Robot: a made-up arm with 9 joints. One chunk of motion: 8 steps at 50 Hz.
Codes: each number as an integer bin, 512 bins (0 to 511) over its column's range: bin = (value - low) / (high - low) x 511, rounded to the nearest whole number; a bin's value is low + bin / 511 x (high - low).
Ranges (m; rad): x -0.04..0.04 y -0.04..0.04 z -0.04..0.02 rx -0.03..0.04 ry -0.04..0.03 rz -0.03..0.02
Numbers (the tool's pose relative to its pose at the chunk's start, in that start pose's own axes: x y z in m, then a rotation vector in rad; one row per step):
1: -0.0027 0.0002 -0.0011 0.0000 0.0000 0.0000
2: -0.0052 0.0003 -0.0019 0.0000 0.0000 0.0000
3: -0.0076 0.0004 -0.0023 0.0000 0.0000 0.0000
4: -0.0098 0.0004 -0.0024 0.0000 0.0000 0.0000
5: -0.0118 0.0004 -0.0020 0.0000 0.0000 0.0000
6: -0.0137 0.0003 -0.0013 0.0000 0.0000 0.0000
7: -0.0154 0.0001 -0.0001 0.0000 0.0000 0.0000
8: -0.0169 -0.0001 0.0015 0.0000 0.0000 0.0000
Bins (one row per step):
1: 238 257 331 219 292 307
2: 222 257 324 219 292 307
3: 207 258 321 219 292 307
4: 193 258 320 219 292 307
5: 180 258 324 219 292 307
6: 168 257 330 219 292 307
7: 157 256 340 219 292 307
8: 148 255 353 219 292 307

